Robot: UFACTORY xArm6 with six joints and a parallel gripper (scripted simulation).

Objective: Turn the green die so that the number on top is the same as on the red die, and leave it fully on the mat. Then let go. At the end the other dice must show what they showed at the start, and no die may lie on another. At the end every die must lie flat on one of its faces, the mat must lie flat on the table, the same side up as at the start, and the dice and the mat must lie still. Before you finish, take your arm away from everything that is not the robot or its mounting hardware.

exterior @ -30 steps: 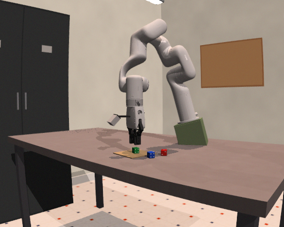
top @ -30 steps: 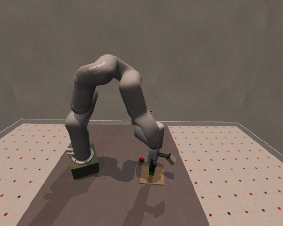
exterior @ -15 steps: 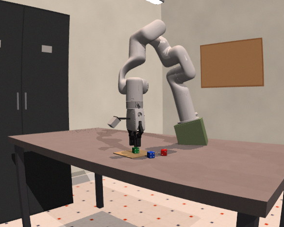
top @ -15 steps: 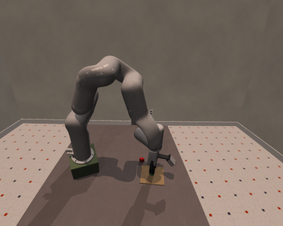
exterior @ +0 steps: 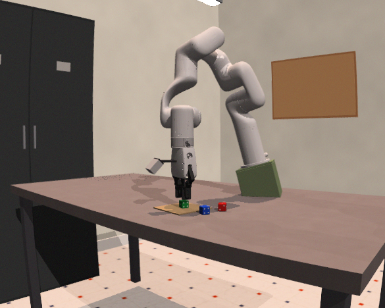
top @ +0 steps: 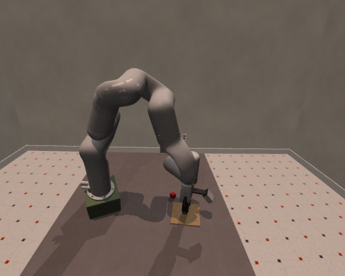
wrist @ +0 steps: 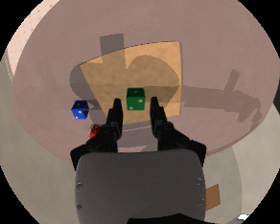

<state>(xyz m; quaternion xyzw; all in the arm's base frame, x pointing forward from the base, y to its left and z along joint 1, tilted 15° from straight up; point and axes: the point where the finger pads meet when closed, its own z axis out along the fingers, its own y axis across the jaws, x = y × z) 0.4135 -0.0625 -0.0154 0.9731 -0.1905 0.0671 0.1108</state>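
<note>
The green die is 40 mm below my hand. The rest, counted from my hand: red die (120 mm to the left, 50 mm behind, 40 mm below); then tan mat (50 mm below); then blue die (100 mm to the left, 40 mm below, 20 mm ahead).
</note>
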